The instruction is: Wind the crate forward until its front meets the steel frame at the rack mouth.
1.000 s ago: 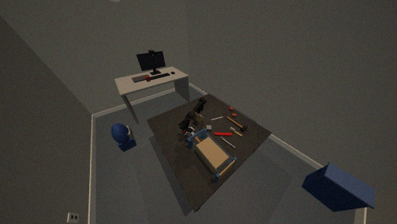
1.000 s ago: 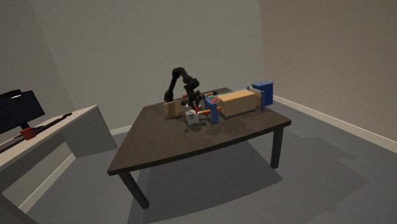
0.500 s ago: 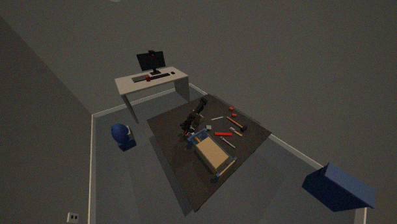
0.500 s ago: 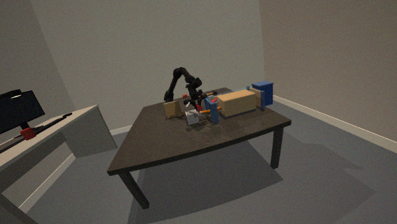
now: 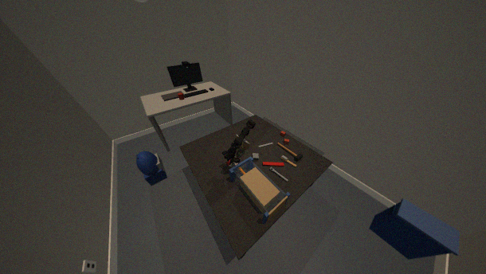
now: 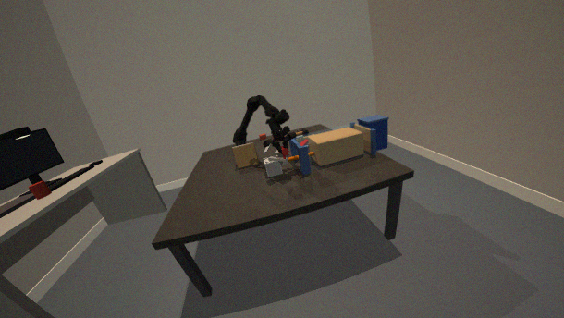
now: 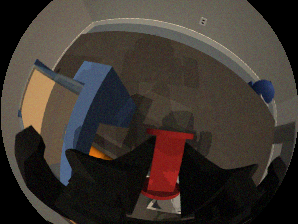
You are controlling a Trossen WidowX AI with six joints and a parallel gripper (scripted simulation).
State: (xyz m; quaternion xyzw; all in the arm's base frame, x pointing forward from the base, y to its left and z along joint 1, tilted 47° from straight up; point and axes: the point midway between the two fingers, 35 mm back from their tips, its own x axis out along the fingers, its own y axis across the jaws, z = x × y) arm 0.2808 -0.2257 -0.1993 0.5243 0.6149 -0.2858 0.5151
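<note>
Right now my gripper tip is 30 mm past the winch handle, 40 mm to the right of it and 30 mm above it. The rest, counted from my gripper tip: red knob 10 mm behind, 20 mm to the left; then grey hand winch 100 mm behind, 70 mm to the left, 100 mm below; then blue frame 80 mm ahead, 90 mm to the left, 30 mm below.
</note>
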